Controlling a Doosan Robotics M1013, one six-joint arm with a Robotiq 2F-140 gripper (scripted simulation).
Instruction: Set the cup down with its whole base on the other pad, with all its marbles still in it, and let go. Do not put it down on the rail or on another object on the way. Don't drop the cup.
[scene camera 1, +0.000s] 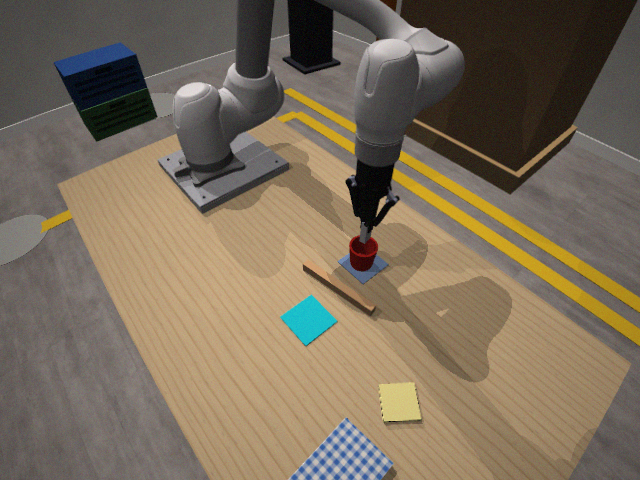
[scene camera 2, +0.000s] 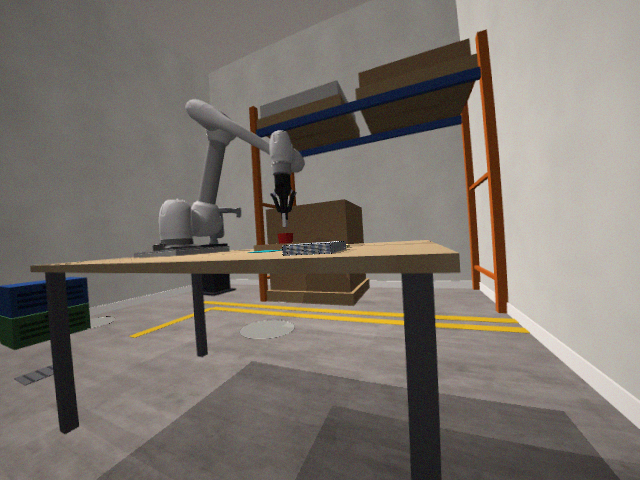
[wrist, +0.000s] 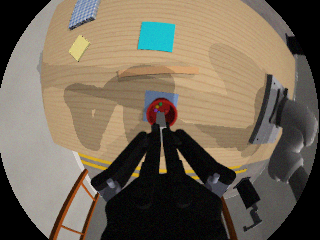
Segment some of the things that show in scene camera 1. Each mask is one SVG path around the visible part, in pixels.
My gripper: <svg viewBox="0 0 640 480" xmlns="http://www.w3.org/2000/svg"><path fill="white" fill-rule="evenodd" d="M395 163L386 167L373 167L357 159L356 175L351 175L345 181L349 188L354 215L361 220L359 241L364 244L371 238L373 226L376 227L390 208L400 200L399 196L394 196L391 192L391 180ZM386 196L386 204L376 217L379 201Z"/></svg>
A red cup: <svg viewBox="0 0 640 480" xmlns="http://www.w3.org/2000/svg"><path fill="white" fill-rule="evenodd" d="M359 235L354 237L349 243L350 263L355 270L362 272L371 268L378 250L378 244L372 237L364 244L359 241Z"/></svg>
